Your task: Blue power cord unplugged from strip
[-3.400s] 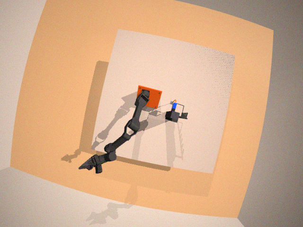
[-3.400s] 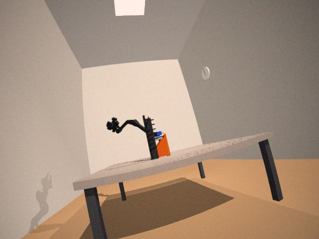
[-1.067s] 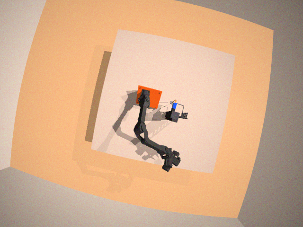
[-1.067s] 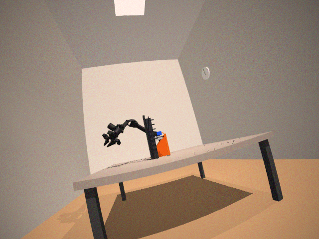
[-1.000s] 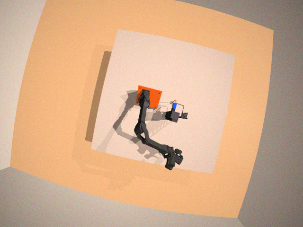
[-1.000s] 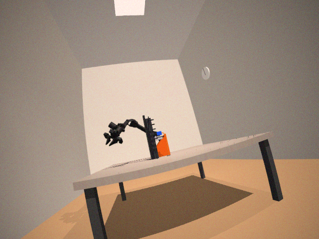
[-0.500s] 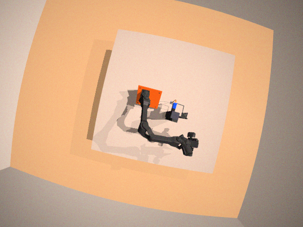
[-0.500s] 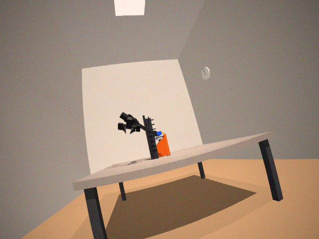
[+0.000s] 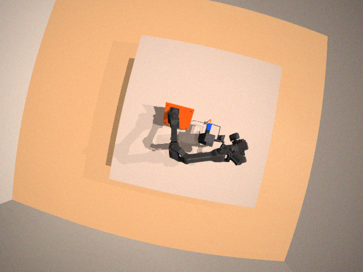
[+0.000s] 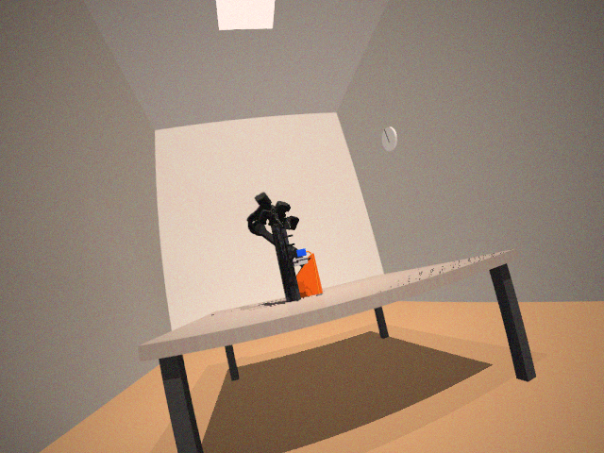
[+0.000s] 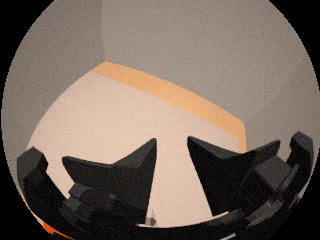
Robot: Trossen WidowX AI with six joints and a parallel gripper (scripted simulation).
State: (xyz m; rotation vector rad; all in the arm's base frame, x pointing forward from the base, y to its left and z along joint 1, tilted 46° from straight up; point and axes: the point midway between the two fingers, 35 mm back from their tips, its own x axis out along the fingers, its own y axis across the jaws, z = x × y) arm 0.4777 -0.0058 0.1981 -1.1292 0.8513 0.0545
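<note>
The blue plug lies 240 mm behind my gripper tip, 80 mm below it and 70 mm to the left of it.
</note>
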